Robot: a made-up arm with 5 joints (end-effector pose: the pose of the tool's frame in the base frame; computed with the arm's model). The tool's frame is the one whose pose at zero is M. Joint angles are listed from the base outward.
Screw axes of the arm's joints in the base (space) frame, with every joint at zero. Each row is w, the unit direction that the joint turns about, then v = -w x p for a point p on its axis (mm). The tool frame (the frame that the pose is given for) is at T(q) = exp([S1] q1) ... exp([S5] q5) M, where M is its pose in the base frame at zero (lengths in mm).
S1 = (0, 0, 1, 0.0, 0.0, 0.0)
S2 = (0, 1, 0, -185.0, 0.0, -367.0)
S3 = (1, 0, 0, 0.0, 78.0, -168.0)
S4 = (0, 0, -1, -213.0, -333.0, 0.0)
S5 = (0, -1, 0, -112.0, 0.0, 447.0)
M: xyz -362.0 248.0 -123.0 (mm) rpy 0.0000 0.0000 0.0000 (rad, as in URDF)
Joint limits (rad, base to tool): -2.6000..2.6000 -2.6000..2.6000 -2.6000..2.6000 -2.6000..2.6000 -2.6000..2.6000
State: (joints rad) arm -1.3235 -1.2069 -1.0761 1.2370 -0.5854
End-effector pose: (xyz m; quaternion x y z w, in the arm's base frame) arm -0.0132 0.0534 0.1207 -0.2043 -0.4706 -0.8561 0.0624
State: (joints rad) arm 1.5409 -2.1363 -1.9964 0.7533 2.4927
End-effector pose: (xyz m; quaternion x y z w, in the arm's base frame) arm 0.0247 -0.1390 0.2476 0.4648 0.6762 0.4373 0.3679
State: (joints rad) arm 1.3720 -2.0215 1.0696 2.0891 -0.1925
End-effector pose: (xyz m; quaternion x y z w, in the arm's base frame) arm -0.4283 -0.1750 0.3282 0.6500 0.4372 0.3079 0.5400
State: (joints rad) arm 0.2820 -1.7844 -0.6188 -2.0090 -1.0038
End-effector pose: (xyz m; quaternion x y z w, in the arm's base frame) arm -0.0709 -0.0413 0.2834 -0.8180 -0.0725 0.0608 0.5674
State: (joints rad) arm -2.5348 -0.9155 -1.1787 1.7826 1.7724
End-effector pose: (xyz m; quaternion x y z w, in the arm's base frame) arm 0.1401 -0.0619 0.0822 0.7537 -0.3785 -0.1575 0.5136
